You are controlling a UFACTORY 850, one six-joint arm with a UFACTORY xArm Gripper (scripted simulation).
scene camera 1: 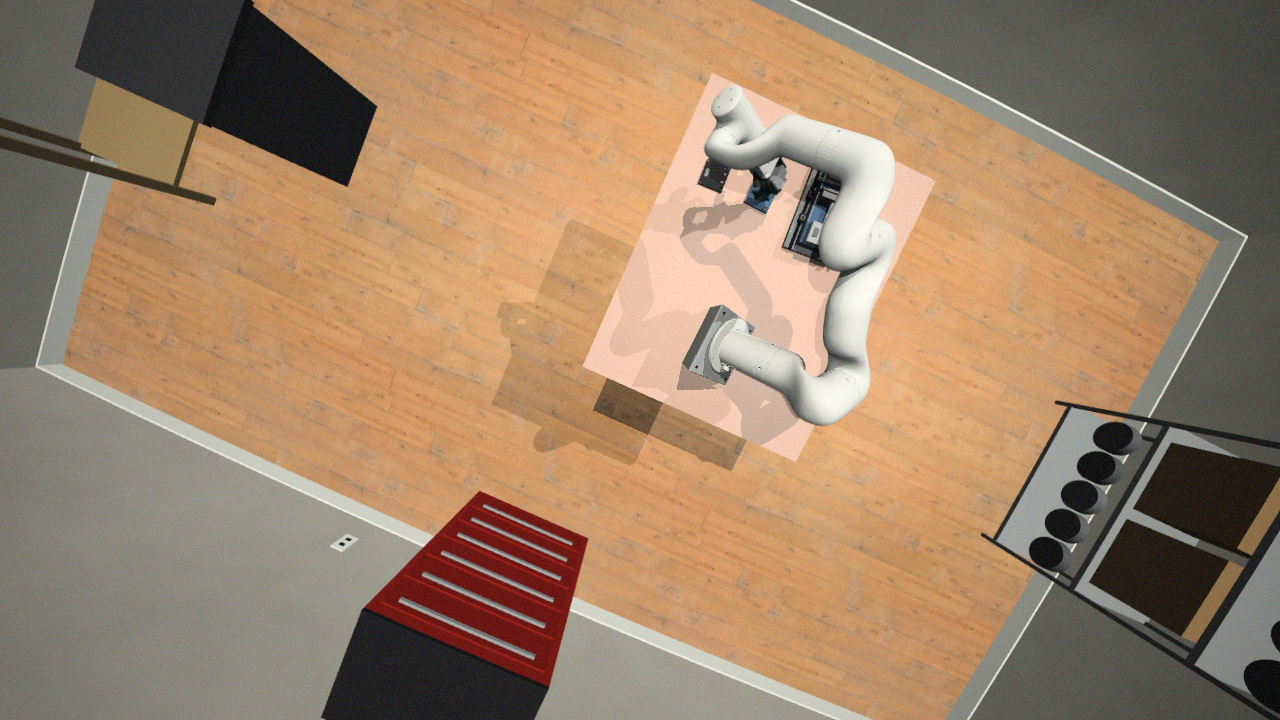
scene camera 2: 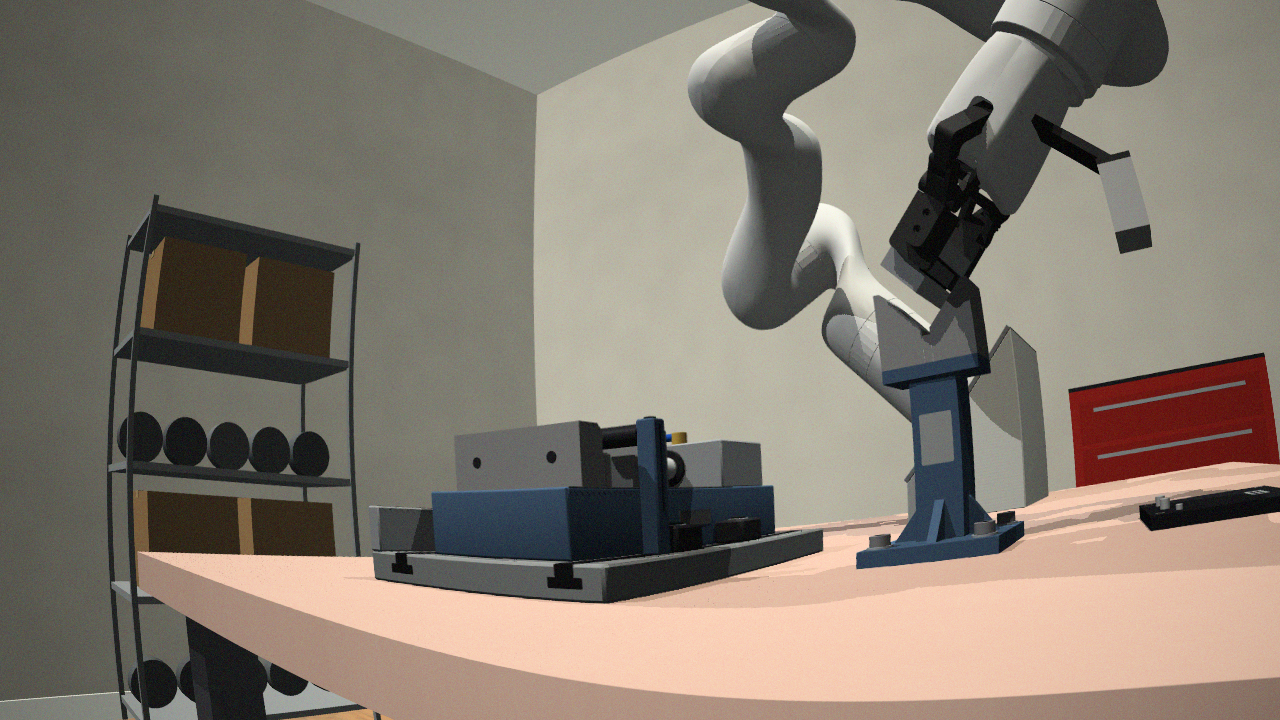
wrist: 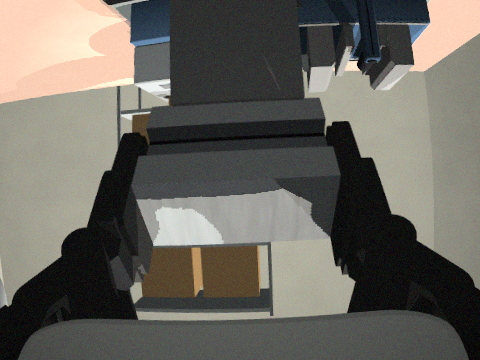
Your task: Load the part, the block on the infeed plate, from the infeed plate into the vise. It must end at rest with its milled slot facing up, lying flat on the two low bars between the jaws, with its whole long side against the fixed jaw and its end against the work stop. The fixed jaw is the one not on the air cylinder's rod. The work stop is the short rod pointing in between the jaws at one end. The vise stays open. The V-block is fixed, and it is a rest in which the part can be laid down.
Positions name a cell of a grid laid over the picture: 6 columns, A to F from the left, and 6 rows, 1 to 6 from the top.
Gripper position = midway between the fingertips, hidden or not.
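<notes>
A part (scene camera 2: E3), (wrist: D3) shares the scene with the gripper (scene camera 2: E3), (wrist: C3). A work stop rod (scene camera 2: C4) is there too, as is a moving jaw (wrist: E1).
</notes>
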